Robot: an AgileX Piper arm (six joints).
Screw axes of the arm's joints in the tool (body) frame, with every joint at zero. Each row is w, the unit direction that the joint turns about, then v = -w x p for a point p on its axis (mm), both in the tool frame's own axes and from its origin. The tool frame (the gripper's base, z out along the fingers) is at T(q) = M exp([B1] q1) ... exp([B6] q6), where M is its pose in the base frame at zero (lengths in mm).
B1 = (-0.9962, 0, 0.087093, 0, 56.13, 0)
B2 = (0, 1, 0, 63.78, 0, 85.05)
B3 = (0, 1, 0, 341.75, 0, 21.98)
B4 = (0, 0, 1, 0, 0, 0)
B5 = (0, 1, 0, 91, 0, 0)
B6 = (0, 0, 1, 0, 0, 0)
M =
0.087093 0 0.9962 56.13
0 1 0 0
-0.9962 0 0.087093 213.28
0 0 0 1
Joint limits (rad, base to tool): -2.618..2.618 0..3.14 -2.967..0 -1.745..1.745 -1.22..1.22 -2.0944..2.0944
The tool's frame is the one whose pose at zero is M.
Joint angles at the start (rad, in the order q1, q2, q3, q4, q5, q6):
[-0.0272, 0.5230, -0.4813, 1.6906, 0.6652, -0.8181]
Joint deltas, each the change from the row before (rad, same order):
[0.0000, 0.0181, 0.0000, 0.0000, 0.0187, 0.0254]
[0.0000, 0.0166, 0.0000, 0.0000, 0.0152, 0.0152]
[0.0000, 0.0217, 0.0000, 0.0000, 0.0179, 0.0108]
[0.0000, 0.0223, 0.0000, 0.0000, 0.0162, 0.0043]
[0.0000, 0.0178, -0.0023, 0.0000, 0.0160, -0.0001]
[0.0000, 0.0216, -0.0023, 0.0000, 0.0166, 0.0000]
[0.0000, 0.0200, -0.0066, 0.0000, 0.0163, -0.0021]
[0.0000, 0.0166, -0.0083, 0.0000, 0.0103, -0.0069]
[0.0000, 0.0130, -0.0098, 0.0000, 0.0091, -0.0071]
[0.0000, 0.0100, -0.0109, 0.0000, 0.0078, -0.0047]
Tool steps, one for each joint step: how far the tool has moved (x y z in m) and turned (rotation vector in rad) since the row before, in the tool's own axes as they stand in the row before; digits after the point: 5 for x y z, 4 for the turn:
[0.00081, -0.00192, 0.00287, -0.0022, 0.0216, 0.0366]
[0.00052, -0.00193, 0.00259, -0.0004, 0.0183, 0.0257]
[0.00048, -0.00269, 0.00334, 0.0010, 0.0224, 0.0248]
[0.00026, -0.00294, 0.00338, 0.0026, 0.0212, 0.0190]
[-0.00008, -0.00157, 0.00268, -0.0016, 0.0181, 0.0103]
[-0.00024, -0.00225, 0.00321, 0.0002, 0.0200, 0.0132]
[-0.00103, -0.00090, 0.00297, -0.0033, 0.0172, 0.0072]
[-0.00162, -0.00027, 0.00246, -0.0023, 0.0107, -0.0011]
[-0.00183, 0.00066, 0.00195, -0.0045, 0.0078, -0.0048]
[-0.00199, 0.00137, 0.00152, -0.0060, 0.0052, -0.0053]

